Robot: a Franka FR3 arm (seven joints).
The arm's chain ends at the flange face. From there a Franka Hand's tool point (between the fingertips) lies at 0.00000 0.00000 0.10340 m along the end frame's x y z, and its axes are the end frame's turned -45 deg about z.
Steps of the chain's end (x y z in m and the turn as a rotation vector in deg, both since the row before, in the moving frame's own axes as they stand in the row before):
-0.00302, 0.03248, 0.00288, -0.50, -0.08, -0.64
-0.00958, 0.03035, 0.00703, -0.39, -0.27, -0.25
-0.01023, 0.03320, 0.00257, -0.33, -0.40, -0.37
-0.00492, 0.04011, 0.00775, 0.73, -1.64, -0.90
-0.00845, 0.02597, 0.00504, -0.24, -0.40, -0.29
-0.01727, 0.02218, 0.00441, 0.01, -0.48, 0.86
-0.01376, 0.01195, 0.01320, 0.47, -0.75, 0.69
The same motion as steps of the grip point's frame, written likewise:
-0.02584, 0.02137, 0.00288, -0.30, -0.41, -0.64
-0.02908, 0.01484, 0.00703, -0.08, -0.47, -0.25
-0.03164, 0.01616, 0.00257, 0.05, -0.52, -0.37
-0.03303, 0.02187, 0.00770, 1.68, -0.64, -0.90
-0.02516, 0.01219, 0.00504, 0.11, -0.45, -0.29
-0.02849, 0.00284, 0.00441, 0.35, -0.33, 0.86
-0.01853, -0.00284, 0.01319, 0.86, -0.20, 0.69

